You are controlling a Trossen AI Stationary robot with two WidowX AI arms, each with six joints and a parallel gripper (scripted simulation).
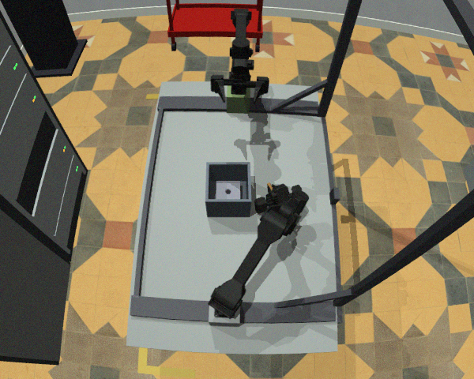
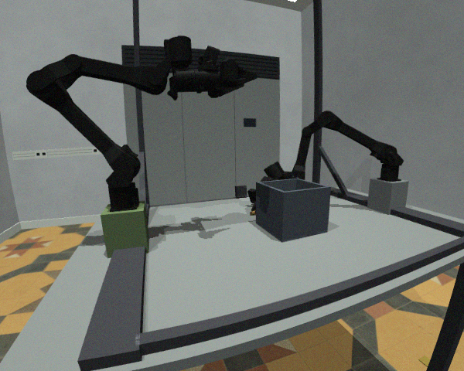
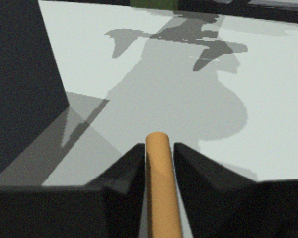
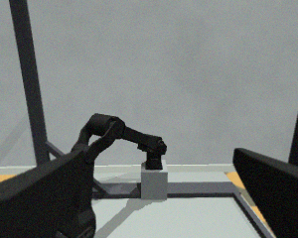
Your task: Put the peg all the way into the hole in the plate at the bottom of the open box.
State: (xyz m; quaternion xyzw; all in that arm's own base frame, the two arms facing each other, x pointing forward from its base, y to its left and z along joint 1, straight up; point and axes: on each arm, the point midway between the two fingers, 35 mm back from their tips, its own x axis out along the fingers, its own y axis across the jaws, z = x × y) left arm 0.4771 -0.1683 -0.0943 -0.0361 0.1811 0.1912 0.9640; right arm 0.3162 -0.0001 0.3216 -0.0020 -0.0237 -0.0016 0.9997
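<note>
Now: left hand 2 cm above the peg. The rest, counted from my left hand: light plate: 17 cm ahead, 3 cm to the left, 2 cm above.
</note>
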